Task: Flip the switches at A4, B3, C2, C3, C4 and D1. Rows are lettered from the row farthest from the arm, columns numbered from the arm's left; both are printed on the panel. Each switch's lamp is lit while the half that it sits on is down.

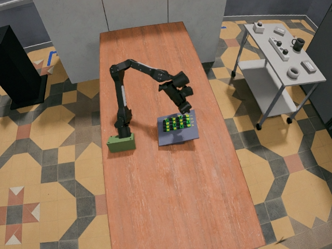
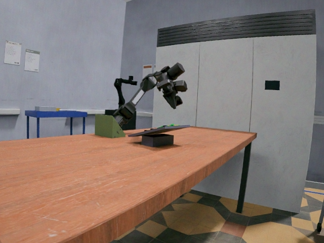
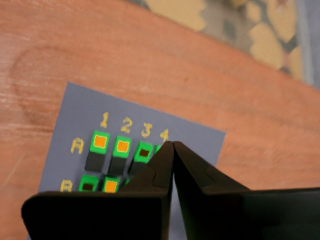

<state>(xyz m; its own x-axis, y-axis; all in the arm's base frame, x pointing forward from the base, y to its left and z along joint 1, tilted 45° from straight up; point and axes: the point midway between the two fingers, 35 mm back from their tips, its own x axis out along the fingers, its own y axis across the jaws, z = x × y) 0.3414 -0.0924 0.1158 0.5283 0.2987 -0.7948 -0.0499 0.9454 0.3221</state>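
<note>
The switch B3 is 3 cm behind my hand, 2 cm to the right of it and 11 cm below it. Round my hand: switch C3: 7 cm behind, 1 cm to the right, 13 cm below; switch C2: 7 cm behind, 1 cm to the left, 13 cm below; switch B2: 3 cm behind, 11 cm below.
</note>
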